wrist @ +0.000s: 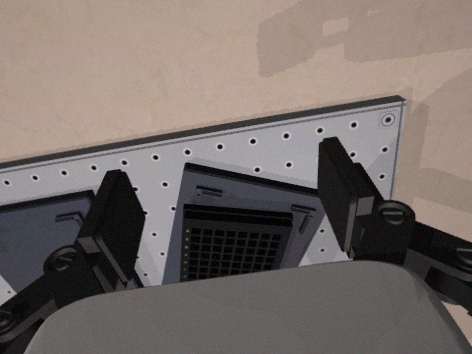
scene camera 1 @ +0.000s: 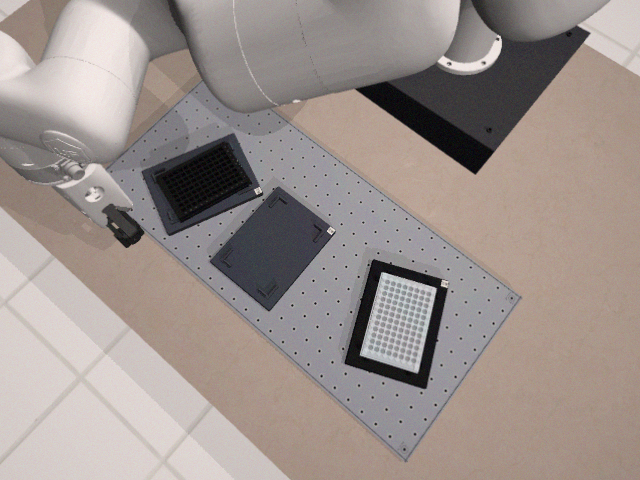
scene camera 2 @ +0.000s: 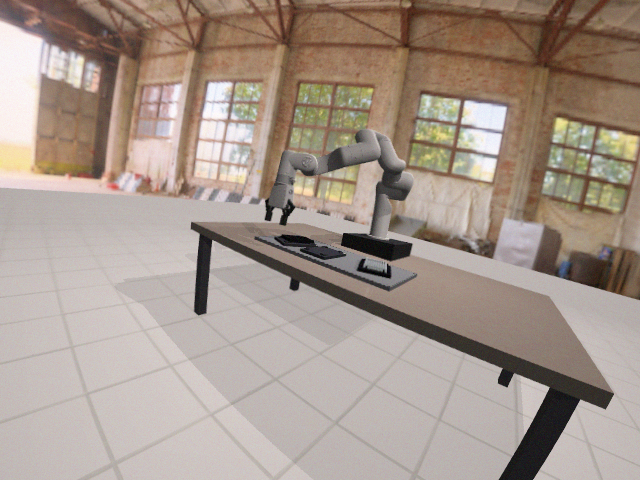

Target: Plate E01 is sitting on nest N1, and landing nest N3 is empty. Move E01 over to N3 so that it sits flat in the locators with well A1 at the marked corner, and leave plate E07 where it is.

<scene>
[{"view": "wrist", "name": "my gripper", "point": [225, 179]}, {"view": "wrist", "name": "black well plate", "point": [216, 241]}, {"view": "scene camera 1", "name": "black well plate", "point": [197, 184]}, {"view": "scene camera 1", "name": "white well plate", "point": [396, 332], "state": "on a black nest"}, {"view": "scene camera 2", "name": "my gripper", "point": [274, 223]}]
</scene>
